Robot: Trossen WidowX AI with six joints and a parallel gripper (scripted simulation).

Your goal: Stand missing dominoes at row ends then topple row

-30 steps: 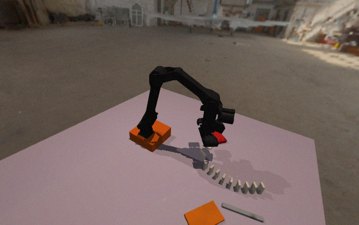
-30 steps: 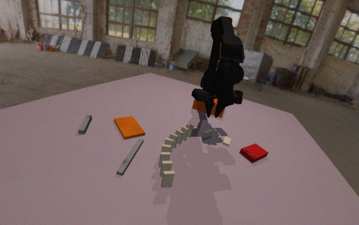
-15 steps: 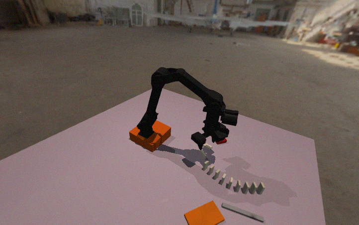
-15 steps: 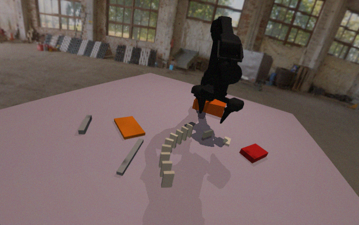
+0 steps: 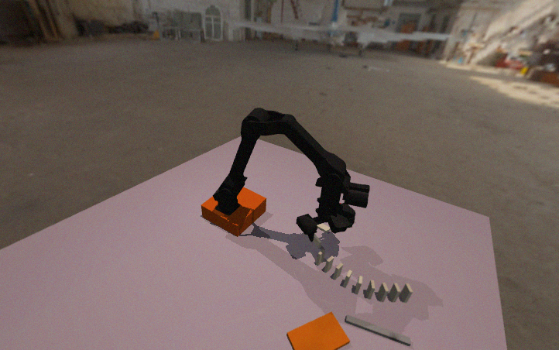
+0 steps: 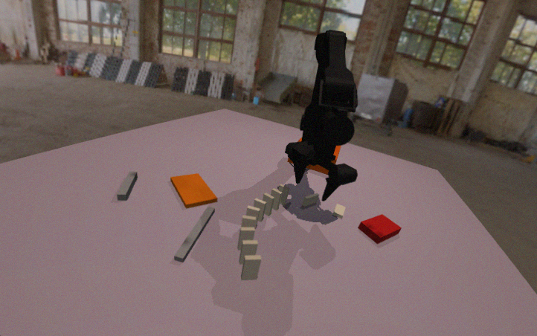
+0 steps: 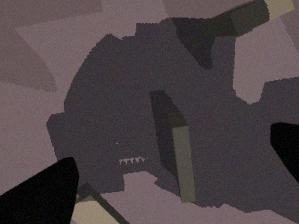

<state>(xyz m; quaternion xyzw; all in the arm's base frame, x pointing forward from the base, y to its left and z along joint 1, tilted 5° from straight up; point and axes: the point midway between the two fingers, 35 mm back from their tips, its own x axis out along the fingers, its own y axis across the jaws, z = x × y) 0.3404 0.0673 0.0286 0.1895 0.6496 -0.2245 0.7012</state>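
Now: the orange flat plate 28 cm to the right of my gripper tip, 10 cm ahead of it and 4 cm below it. From my gripper tip the other things lie so: short grey bar 41 cm to the right, 18 cm ahead, 4 cm below; red block 19 cm to the left, 4 cm below.
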